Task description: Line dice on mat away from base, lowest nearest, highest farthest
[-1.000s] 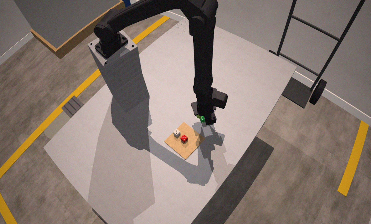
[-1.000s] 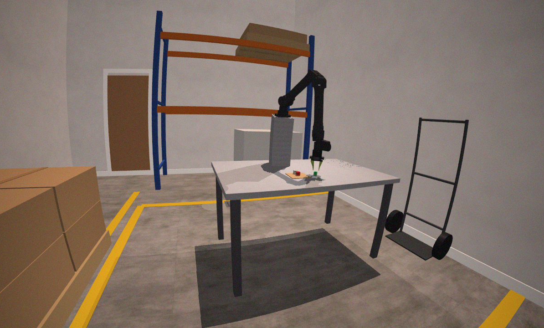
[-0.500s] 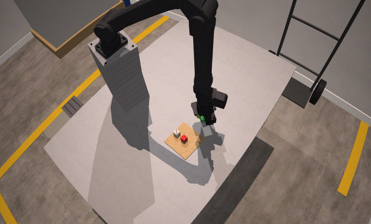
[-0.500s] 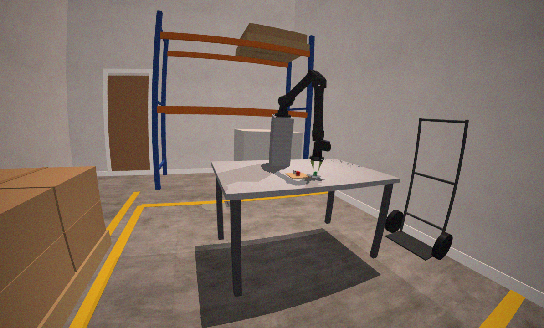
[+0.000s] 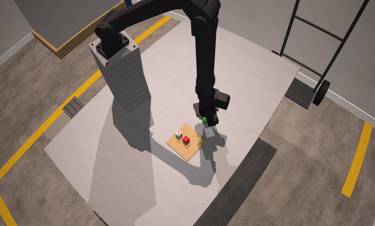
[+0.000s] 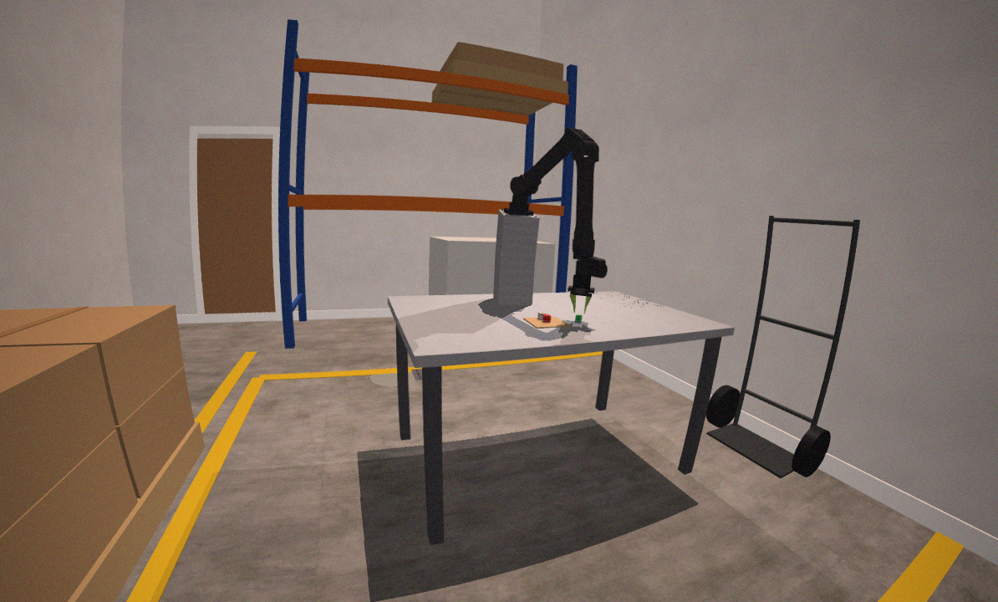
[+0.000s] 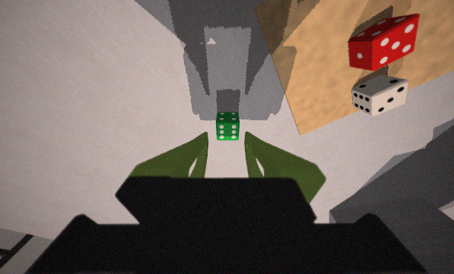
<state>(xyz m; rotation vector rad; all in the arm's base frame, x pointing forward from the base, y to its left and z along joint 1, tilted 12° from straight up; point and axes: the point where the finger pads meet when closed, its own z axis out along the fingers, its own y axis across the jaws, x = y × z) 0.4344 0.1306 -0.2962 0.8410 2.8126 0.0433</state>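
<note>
The green die lies 3 cm below my hand. Round my hand: red die 14 cm to the right, 3 cm below; then tan mat 14 cm to the right, 4 cm below; then white die 5 cm behind, 14 cm to the right, 3 cm below.
</note>
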